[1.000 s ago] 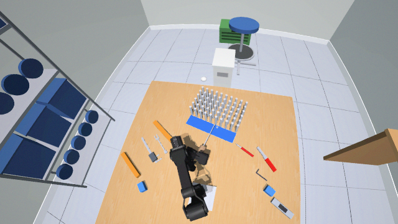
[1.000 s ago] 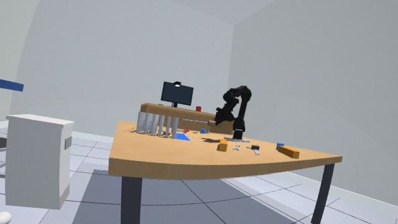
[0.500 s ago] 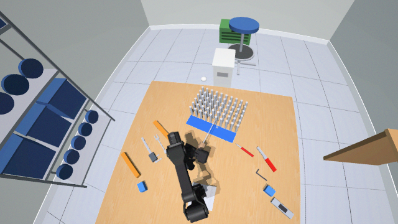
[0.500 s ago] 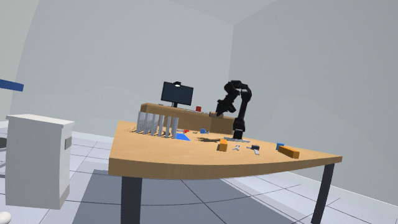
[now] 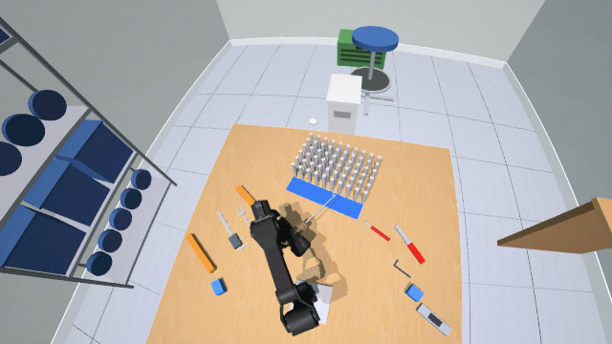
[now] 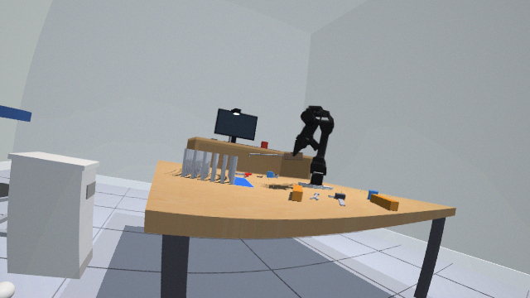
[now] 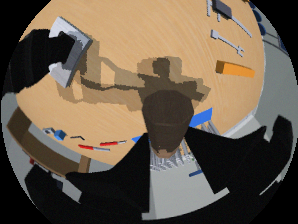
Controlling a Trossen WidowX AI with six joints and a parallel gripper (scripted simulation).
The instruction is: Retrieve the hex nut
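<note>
Now: gripper tip 9 cm short of the brown-handled hook tool, 6 cm to the left of it and 1 cm above it. From my gripper tip the other things lie so: red screwdriver: 30 cm to the right, 14 cm below, 10 cm ahead; then blue taped strip: 22 cm ahead, 15 cm below, 7 cm to the right; then small wrench: 26 cm to the left, 15 cm below, 5 cm ahead.
</note>
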